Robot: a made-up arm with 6 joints.
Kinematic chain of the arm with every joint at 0, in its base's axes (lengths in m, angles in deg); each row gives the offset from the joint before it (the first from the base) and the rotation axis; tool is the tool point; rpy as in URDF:
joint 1: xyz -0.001 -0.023 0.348 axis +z
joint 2: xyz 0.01 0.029 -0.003 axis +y
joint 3: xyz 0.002 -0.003 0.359 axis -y
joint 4: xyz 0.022 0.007 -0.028 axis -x
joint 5: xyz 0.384 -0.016 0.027 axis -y
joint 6: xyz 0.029 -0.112 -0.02 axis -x
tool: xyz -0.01 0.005 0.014 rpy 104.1 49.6 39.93
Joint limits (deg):
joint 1: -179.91..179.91
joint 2: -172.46..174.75
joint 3: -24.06..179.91
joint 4: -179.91..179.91
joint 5: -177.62..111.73
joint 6: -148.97..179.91
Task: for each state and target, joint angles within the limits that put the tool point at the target. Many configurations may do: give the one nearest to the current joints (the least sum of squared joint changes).
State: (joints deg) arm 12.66 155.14 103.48 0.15 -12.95 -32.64
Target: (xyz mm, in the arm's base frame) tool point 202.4 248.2 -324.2
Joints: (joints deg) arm 68.22 174.75 124.24 15.67 -17.12 -29.29
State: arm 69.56 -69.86 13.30 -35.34 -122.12 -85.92
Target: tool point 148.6 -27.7 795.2
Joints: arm 41.15 -43.08 -3.39 -27.23 -124.11 -87.97
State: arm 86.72 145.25 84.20 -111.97 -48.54 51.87
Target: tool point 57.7 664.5 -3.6
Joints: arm 79.07 101.66 79.96 -111.52 -55.71 55.63
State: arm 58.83 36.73 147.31 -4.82 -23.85 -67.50
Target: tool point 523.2 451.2 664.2
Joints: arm 50.68 79.42 123.21 -12.30 -24.67 -68.34
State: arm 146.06 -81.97 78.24 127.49 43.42 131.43
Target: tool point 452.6 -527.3 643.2
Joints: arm 143.00 -92.40 37.35 135.67 42.21 128.18
